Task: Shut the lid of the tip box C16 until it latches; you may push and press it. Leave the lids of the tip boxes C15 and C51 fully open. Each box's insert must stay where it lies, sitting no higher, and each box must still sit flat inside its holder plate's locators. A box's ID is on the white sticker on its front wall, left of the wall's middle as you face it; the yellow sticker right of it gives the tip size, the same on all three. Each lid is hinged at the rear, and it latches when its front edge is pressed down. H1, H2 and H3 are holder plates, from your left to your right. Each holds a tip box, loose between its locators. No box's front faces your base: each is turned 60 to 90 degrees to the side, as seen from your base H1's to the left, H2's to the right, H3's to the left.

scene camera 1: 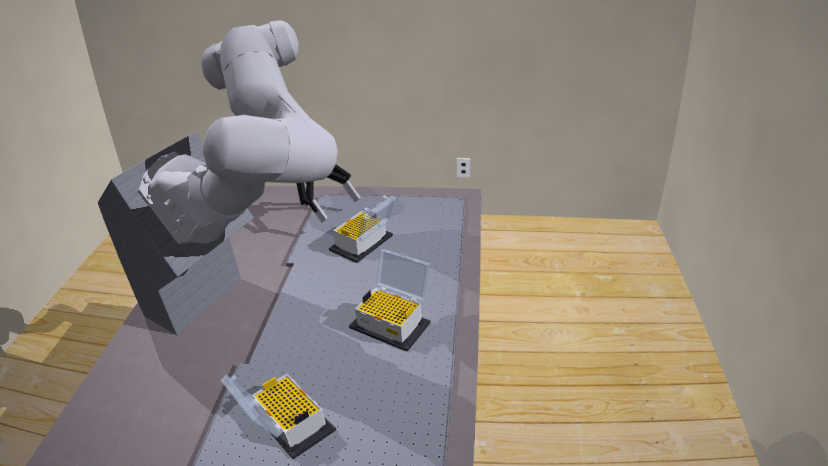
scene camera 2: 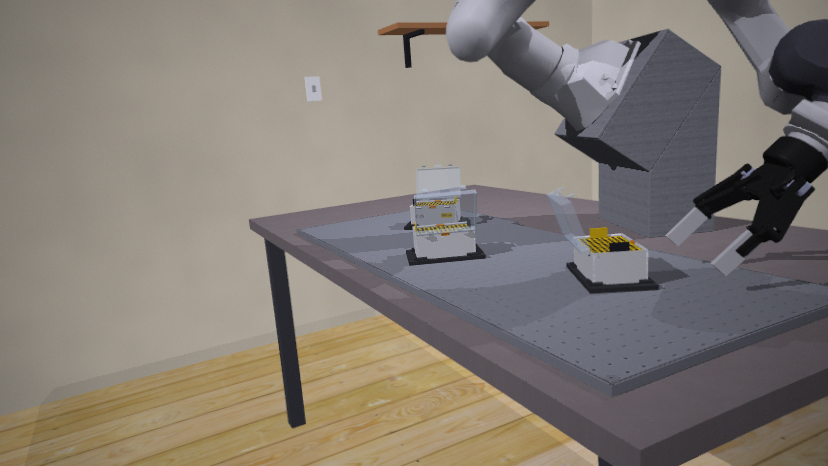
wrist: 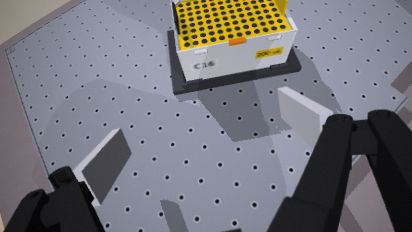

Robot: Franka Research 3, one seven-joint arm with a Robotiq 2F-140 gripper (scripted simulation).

Labels:
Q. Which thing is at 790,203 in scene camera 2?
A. My gripper.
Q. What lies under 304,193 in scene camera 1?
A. My gripper.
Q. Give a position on a tip box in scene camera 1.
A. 344,242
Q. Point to a yellow insert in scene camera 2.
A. At 599,242

